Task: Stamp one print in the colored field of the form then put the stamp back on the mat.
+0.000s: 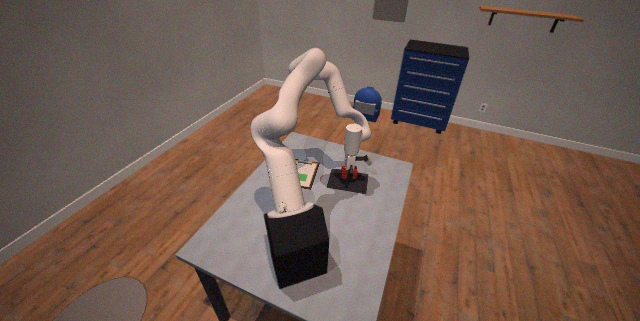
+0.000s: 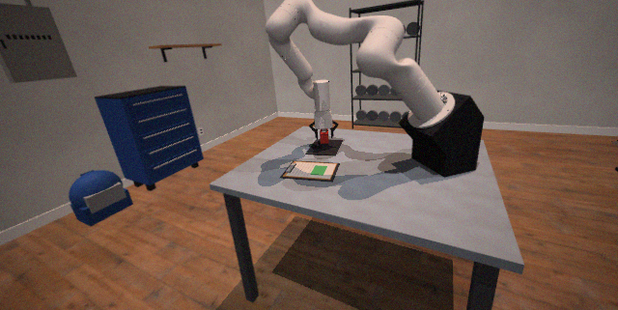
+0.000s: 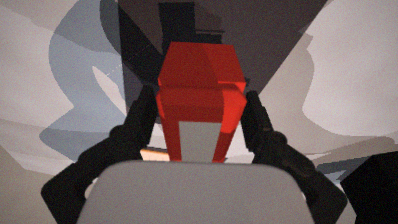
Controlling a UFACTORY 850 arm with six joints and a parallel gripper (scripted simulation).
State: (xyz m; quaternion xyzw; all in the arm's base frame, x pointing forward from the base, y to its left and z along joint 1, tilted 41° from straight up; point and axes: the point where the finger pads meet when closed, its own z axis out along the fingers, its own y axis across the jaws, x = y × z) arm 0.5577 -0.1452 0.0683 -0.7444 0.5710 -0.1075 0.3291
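The red stamp lies 2 cm below my hand. Also, from my hand: clipboard: 2 cm behind, 29 cm to the left, 6 cm below; then stamp base: 5 cm below; then mat: 7 cm below.
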